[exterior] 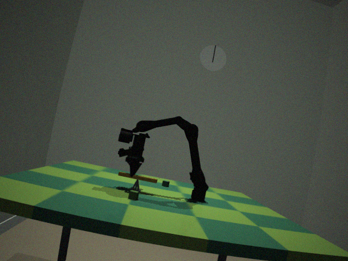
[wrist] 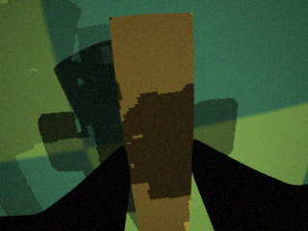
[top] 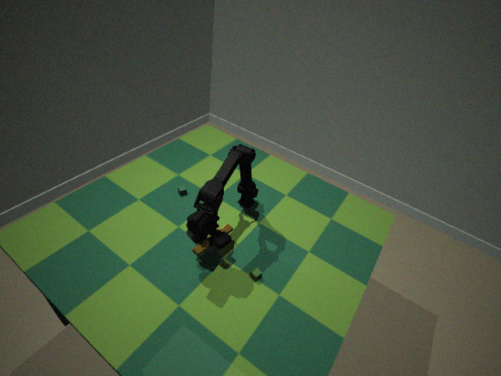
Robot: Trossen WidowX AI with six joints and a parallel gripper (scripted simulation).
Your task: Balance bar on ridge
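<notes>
My gripper tip is now 30 mm past the bar.
</notes>
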